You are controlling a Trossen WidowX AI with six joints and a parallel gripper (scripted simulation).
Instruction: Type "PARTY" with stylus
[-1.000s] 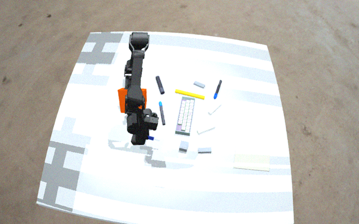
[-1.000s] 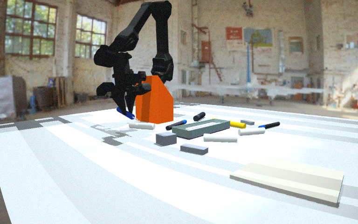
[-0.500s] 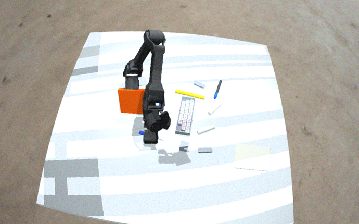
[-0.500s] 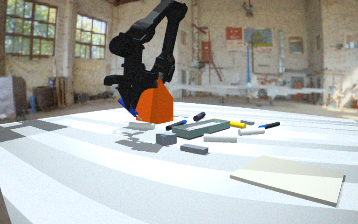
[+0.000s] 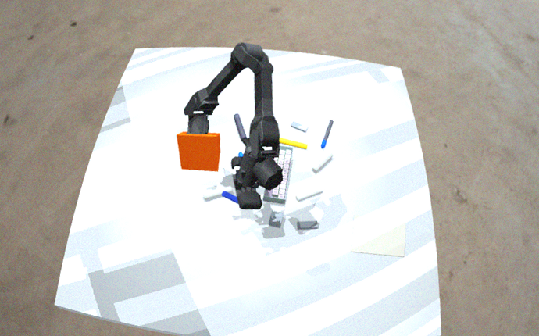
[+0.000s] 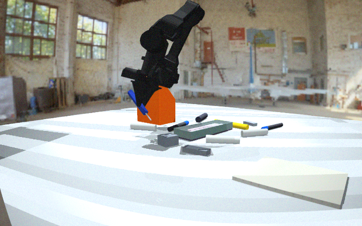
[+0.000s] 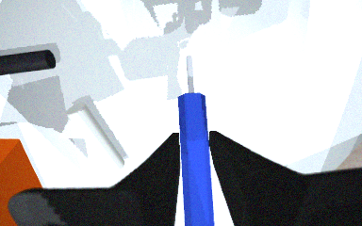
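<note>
The blue stylus lies 1 cm below my gripper tip and 1 cm ahead of it. From my gripper tip the other things lie so: yellow marker 31 cm to the left, 14 cm ahead, 8 cm below; then dark marker 36 cm to the left, 8 cm below, 3 cm behind; then pale flat pad 46 cm ahead, 9 cm below, 5 cm to the right.
</note>
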